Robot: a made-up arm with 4 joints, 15 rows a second.
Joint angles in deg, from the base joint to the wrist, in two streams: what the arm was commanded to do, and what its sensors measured. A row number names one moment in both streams.
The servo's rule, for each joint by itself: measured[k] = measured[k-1] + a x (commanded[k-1-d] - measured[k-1]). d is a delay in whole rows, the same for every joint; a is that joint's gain. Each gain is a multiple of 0.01, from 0.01 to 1. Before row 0 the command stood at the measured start. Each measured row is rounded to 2 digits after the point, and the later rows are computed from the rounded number. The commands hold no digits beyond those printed.
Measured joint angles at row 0:
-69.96, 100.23, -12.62, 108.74
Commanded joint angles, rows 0 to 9:
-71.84, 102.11, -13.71, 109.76
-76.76, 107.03, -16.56, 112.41
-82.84, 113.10, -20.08, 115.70
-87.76, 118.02, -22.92, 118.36
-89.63, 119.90, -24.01, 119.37
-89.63, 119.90, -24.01, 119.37
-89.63, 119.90, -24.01, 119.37
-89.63, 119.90, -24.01, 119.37
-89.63, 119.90, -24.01, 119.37
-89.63, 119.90, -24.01, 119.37
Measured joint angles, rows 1 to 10:
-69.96, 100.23, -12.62, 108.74
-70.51, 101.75, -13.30, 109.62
-72.32, 106.03, -15.32, 112.02
-75.37, 111.76, -18.27, 115.18
-78.96, 116.83, -21.15, 117.91
-82.05, 119.32, -22.92, 119.17
-84.25, 119.79, -23.60, 119.34
-85.81, 119.88, -23.85, 119.37
-86.92, 119.90, -23.95, 119.37
-87.71, 119.90, -23.99, 119.37
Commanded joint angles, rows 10 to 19:
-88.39, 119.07, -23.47, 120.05
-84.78, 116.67, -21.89, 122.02
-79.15, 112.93, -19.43, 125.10
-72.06, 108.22, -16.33, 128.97
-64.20, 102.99, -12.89, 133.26
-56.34, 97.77, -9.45, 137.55
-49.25, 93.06, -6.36, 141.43
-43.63, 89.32, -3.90, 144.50
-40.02, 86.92, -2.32, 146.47
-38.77, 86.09, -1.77, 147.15
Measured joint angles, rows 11 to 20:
-88.27, 119.90, -24.00, 119.37
-88.30, 119.23, -23.67, 119.95
-87.28, 117.16, -22.57, 121.73
-84.92, 113.73, -20.62, 124.63
-81.19, 109.27, -17.96, 128.36
-76.26, 104.18, -14.82, 132.57
-70.48, 98.99, -11.49, 136.85
-64.32, 94.19, -8.31, 140.79
-58.32, 90.25, -5.58, 143.98
-53.01, 87.55, -3.56, 146.12

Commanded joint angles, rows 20 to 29:
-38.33, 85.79, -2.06, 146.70
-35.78, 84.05, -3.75, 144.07
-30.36, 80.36, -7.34, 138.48
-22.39, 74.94, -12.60, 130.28
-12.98, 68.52, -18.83, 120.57
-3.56, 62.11, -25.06, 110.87
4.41, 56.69, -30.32, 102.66
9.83, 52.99, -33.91, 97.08
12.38, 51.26, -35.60, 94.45
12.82, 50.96, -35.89, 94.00
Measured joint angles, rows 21 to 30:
-48.88, 86.37, -2.45, 147.01
-45.82, 85.90, -2.21, 146.74
-42.91, 84.40, -3.16, 144.44
-39.27, 81.13, -5.75, 139.31
-34.37, 76.12, -10.00, 131.54
-28.17, 69.96, -15.47, 122.11
-21.03, 63.60, -21.42, 112.44
-13.65, 58.00, -26.94, 104.03
-6.84, 53.94, -31.26, 98.05
-1.27, 51.77, -33.95, 94.95

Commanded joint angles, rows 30 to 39:
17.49, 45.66, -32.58, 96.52
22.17, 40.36, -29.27, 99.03
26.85, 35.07, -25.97, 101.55
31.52, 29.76, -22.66, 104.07
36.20, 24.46, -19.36, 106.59
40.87, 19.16, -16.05, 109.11
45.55, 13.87, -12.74, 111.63
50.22, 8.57, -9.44, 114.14
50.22, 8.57, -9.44, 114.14
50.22, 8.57, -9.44, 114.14
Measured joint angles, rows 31 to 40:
2.82, 51.11, -35.15, 94.13
7.07, 46.70, -33.56, 96.19
11.45, 41.56, -30.90, 98.63
15.92, 36.30, -27.84, 101.14
20.44, 31.00, -24.63, 103.66
25.01, 25.70, -21.36, 106.18
29.61, 20.40, -18.07, 108.70
34.23, 15.11, -14.77, 111.22
38.87, 9.81, -11.47, 113.73
42.16, 8.81, -10.21, 114.08

